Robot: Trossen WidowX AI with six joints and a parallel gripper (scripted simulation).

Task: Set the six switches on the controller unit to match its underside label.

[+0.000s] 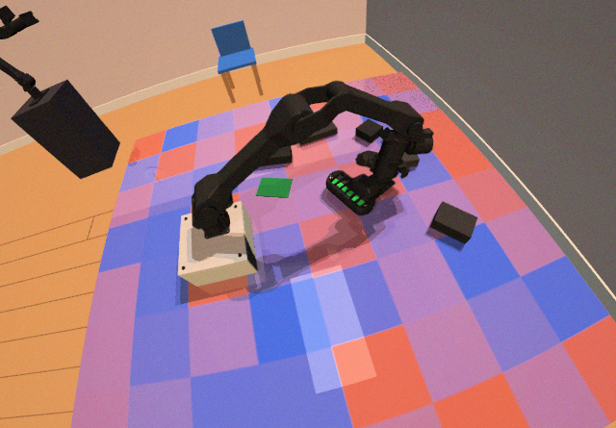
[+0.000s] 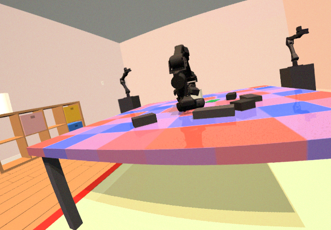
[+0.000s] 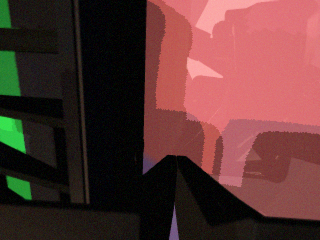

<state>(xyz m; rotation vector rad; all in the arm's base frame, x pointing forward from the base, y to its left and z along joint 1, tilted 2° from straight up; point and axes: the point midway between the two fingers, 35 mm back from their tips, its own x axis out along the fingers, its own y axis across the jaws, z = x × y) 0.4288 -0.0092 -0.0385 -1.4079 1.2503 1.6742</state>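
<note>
Now: gripper tip 26 cm past the flat green square and 15 cm to the right of it. Also, from my gripper tip: small cube (26 cm to the left, 11 cm ahead, 1 cm above).
</note>
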